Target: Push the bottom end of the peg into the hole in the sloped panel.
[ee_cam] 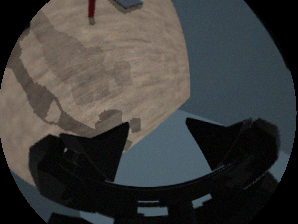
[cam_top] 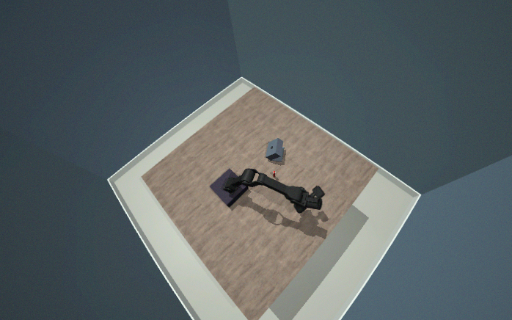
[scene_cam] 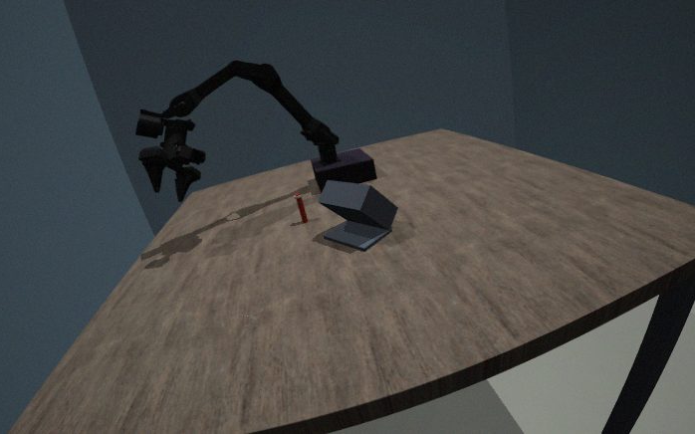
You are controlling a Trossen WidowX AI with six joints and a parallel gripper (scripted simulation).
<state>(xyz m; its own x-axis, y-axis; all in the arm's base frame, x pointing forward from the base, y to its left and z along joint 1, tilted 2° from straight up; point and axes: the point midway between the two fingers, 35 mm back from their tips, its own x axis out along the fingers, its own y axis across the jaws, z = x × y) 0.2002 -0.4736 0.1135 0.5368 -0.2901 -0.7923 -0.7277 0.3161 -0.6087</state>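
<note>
Now: gripper tip 4 cm short of the red peg, 31 cm to the right of it and 11 cm above it. From my gripper tip the other things lie so: flat foot plate 21 cm ahead, 40 cm to the left, 16 cm below; then grey sloped panel 20 cm ahead, 42 cm to the left, 10 cm below.
</note>
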